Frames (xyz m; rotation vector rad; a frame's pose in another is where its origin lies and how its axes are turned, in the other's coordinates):
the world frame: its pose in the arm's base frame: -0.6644 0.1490 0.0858 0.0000 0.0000 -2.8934
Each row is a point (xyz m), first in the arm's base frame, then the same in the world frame.
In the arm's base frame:
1: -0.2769 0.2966 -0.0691
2: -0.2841 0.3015 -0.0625
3: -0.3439 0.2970 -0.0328
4: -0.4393 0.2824 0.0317
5: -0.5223 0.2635 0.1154
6: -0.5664 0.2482 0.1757
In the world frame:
1: -0.4119 -0.0479 -0.1549
2: -0.4061 -0.0544 -0.1483
3: -0.3470 -0.0647 -0.1186
4: -0.2510 -0.0740 -0.0541
5: -0.1659 -0.0761 0.0296
6: -0.1194 -0.0721 0.0899

